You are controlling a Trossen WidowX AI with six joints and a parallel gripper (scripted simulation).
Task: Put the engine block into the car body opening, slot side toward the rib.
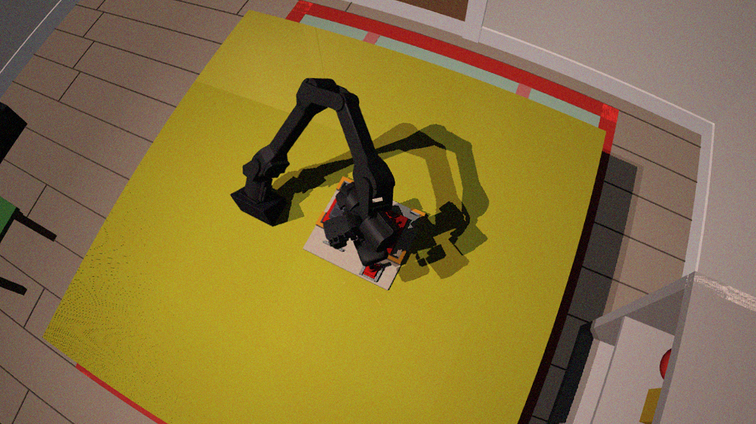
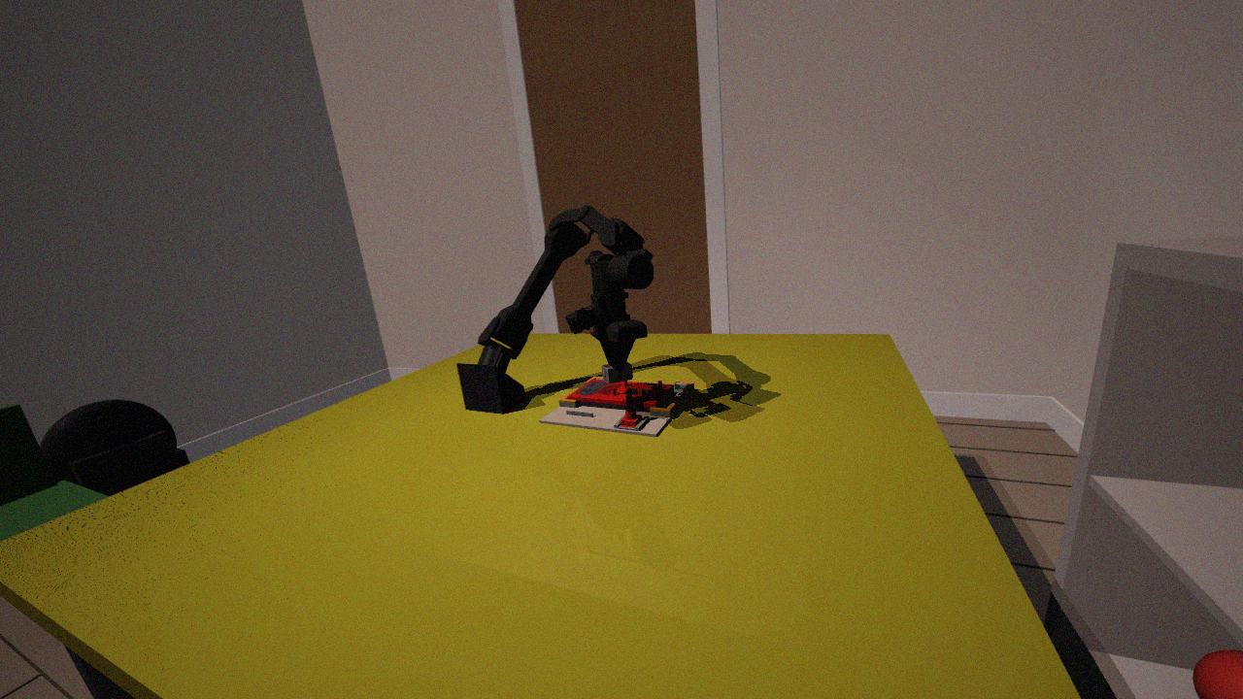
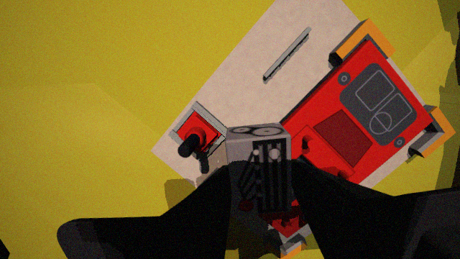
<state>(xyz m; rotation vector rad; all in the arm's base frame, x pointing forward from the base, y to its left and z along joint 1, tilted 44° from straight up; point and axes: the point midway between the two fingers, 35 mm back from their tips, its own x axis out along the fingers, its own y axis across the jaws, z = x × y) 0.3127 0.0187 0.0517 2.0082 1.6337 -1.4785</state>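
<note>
Now: gripper tip 2 cm past the beige base plate, 6 cm to the right of it and 8 cm above it. Also, from my gripper tip: engine block (1 cm below).
</note>
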